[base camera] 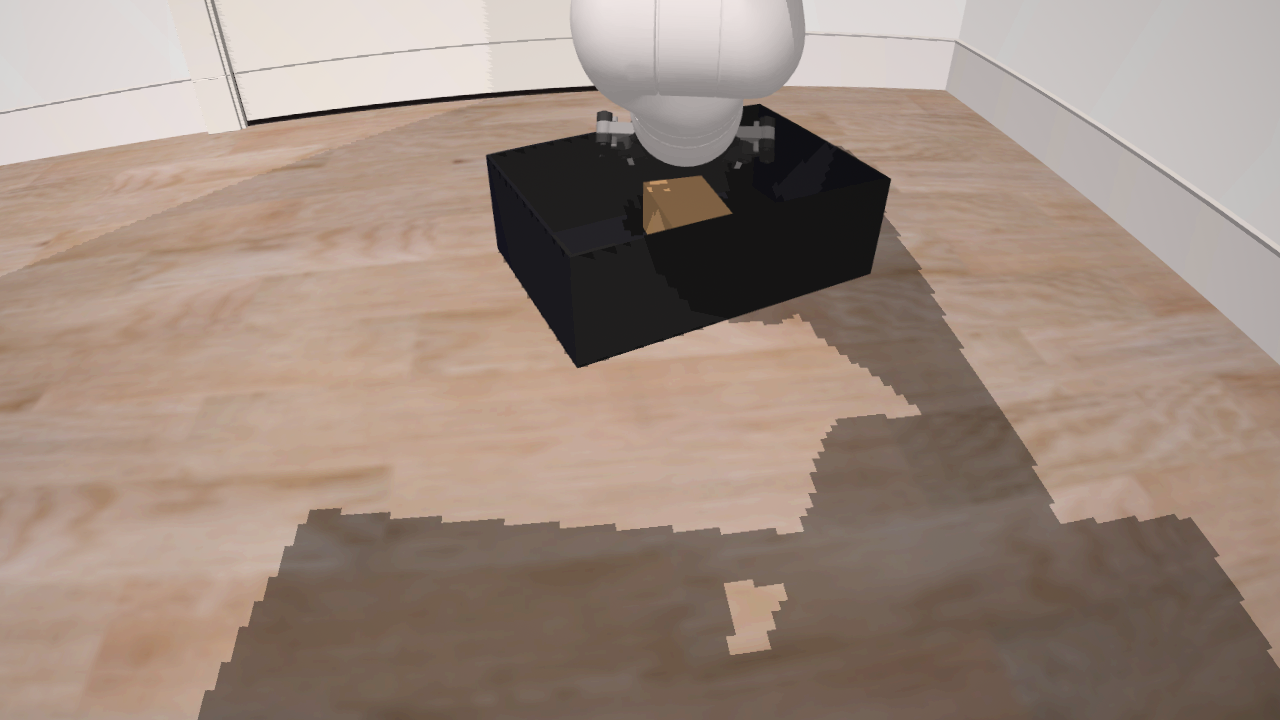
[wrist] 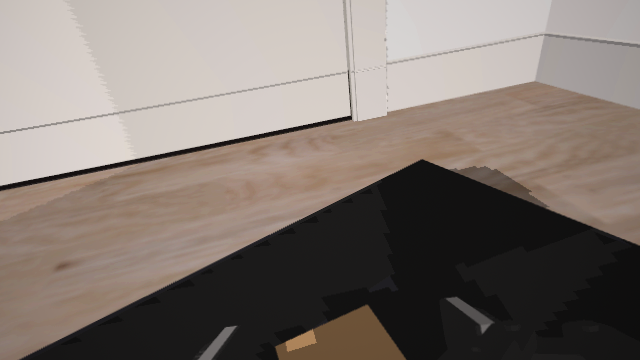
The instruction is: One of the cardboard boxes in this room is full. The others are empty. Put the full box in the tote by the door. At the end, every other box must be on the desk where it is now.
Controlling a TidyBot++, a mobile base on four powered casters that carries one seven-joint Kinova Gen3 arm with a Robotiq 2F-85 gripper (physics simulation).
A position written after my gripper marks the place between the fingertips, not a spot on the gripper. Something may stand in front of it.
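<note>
My gripper (wrist: 343, 334) in sight. Black tote (base camera: 569, 224), also (wrist: 424, 233). White door (wrist: 92, 92).
</note>
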